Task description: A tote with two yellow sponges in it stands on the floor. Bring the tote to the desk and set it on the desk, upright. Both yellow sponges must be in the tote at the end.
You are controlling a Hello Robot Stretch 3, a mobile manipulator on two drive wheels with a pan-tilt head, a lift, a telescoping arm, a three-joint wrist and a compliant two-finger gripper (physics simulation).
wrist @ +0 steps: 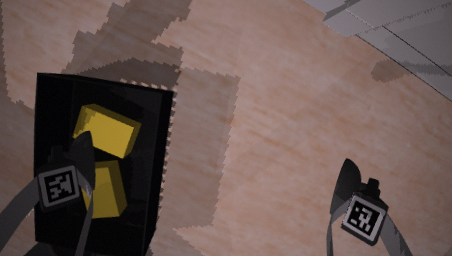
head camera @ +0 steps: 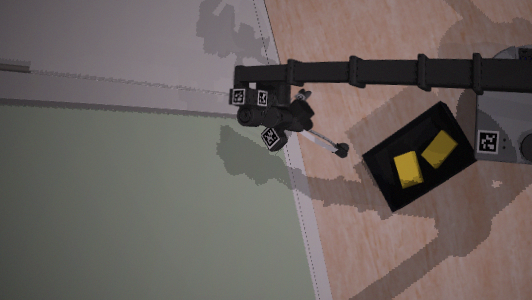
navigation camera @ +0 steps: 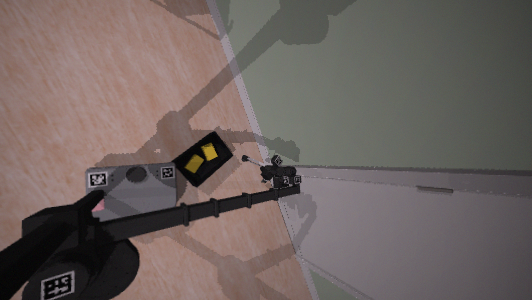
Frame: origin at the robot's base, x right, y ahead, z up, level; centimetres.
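Where they show: gripper, between the fingertips: (head camera: pixel 326 122) (navigation camera: pixel 252 169); robot's base, origin of its link: (navigation camera: pixel 136 173).
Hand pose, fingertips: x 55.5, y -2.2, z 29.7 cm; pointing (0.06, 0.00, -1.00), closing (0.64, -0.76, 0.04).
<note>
Each offset is from my fingertips to the top centre of the thing. "spot": to the spot under its first point.
The black tote {spot: dz -26.1, dx -7.9, dy +15.5 cm} (head camera: pixel 382 177) (navigation camera: pixel 223 153) (wrist: pixel 163 150) stands upright on the floor beside my base, one corner at or very near the base's edge. A yellow sponge {dz -24.8, dx -16.3, dy +12.3 cm} (head camera: pixel 408 170) (navigation camera: pixel 209 151) (wrist: pixel 108 131) and a second yellow sponge {dz -24.8, dx -26.1, dy +5.3 cm} (head camera: pixel 439 149) (navigation camera: pixel 194 163) (wrist: pixel 112 192) lie inside it. My gripper (head camera: pixel 322 122) (navigation camera: pixel 255 169) (wrist: pixel 216 166) is open and empty, off the tote's wall-side end. In the wrist view, the left finger overlaps the tote and second sponge, and the right finger is over floor. I cannot identify the desk in these views.
My base (head camera: pixel 505 125) (navigation camera: pixel 150 187) is close to the tote. My extended arm (head camera: pixel 390 72) (navigation camera: pixel 232 202) passes beside it. Beyond the gripper are a green wall (head camera: pixel 150 210) (navigation camera: pixel 400 90) and a pale door-like surface (head camera: pixel 100 40) (navigation camera: pixel 400 240) with a handle {spot: dz +73.4, dx +28.5, dy -7.1 cm} (navigation camera: pixel 435 189).
</note>
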